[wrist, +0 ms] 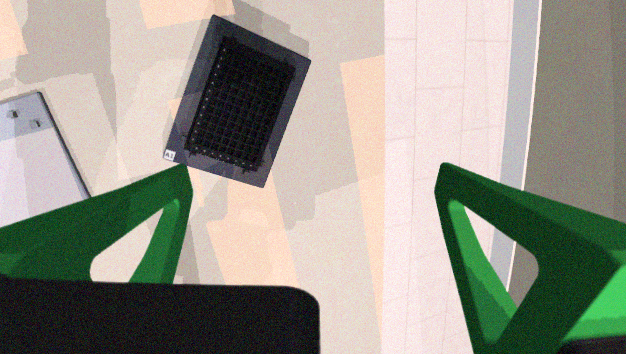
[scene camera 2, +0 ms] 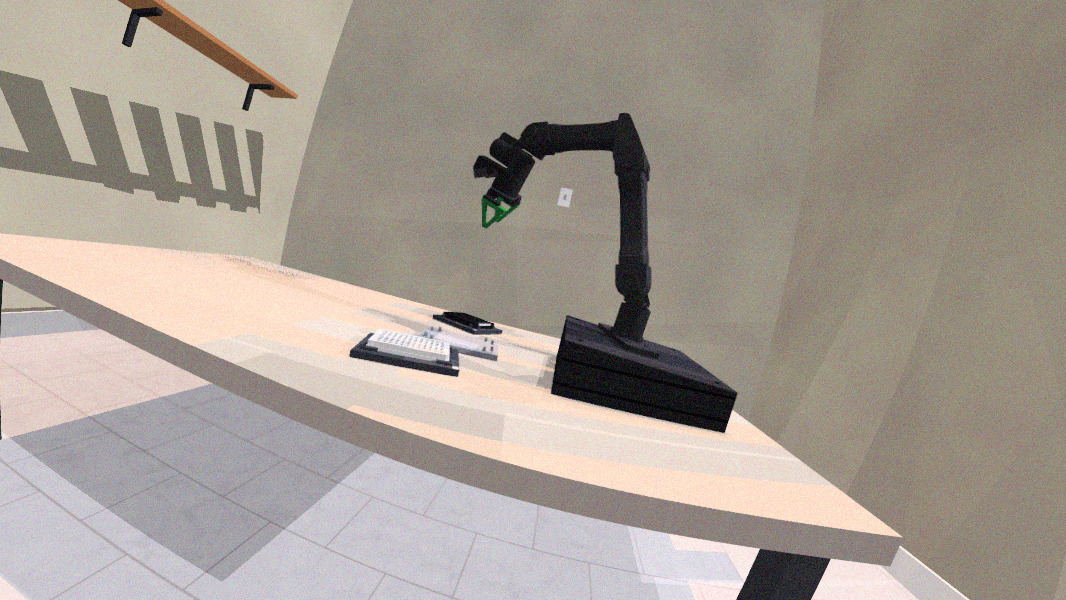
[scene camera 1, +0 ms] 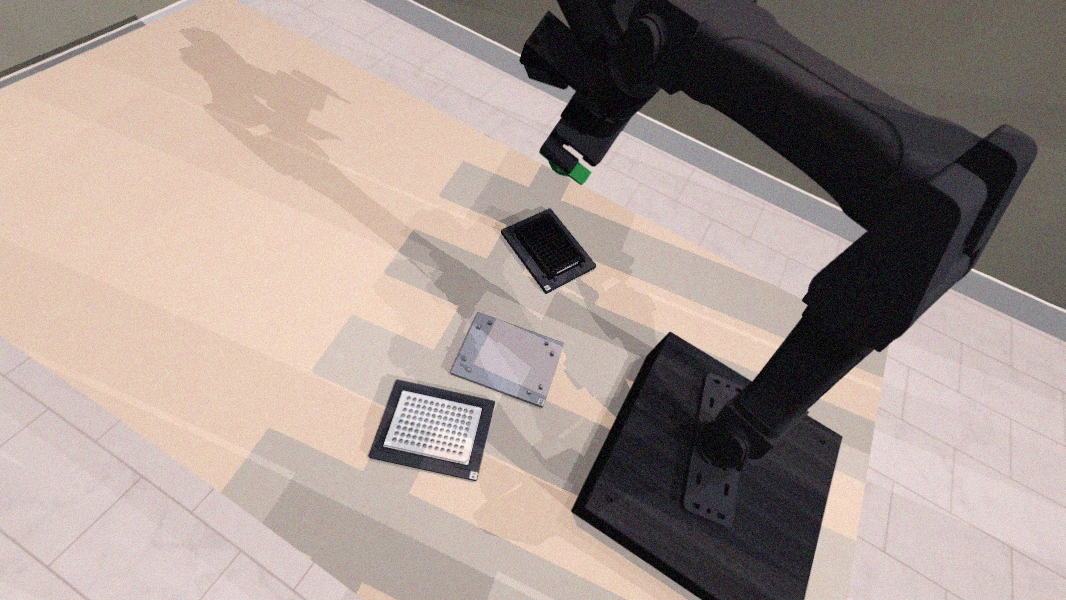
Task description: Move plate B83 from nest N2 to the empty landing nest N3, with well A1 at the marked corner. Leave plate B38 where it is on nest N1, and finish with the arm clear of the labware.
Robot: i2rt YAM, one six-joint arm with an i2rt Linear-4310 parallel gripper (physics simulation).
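Note:
A black plate (scene camera 1: 548,242) (scene camera 2: 468,321) (wrist: 245,105) sits on a dark nest (scene camera 1: 526,259) (wrist: 197,85), whose A1 tag (wrist: 169,155) shows in the wrist view. A white plate (scene camera 1: 432,426) (scene camera 2: 408,344) sits on another dark nest (scene camera 1: 481,443). Between them lies the empty grey nest (scene camera 1: 514,357) (scene camera 2: 473,344) (wrist: 30,165) with small pegs and a corner tag (scene camera 1: 540,401). Plate and nest names are not readable, so I cannot tell which plate is B83. My gripper (scene camera 1: 569,172) (scene camera 2: 498,216) (wrist: 313,177) is open and empty, high above the table near the black plate's side.
The black base block (scene camera 1: 641,432) (scene camera 2: 634,395) stands to the right of the nests on the wooden table (scene camera 1: 111,223) (scene camera 2: 149,283). The table's far edge runs beyond the black plate, with a wall behind. A wooden shelf (scene camera 2: 216,48) is mounted high at the left.

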